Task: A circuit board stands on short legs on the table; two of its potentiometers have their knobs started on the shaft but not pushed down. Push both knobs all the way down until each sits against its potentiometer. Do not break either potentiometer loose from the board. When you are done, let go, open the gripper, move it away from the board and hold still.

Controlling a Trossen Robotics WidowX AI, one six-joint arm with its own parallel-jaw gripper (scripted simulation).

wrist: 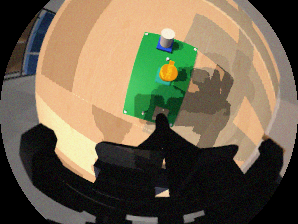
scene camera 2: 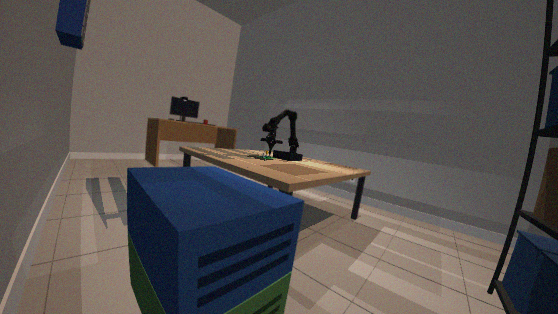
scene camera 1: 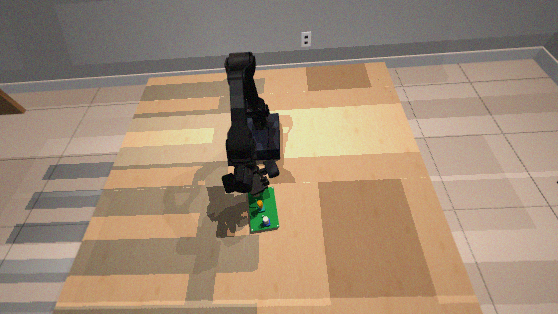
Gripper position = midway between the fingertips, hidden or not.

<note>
In view: the gripper point(scene camera 1: 254, 187).
The gripper also shows in the wrist view point(wrist: 162, 128).
</note>
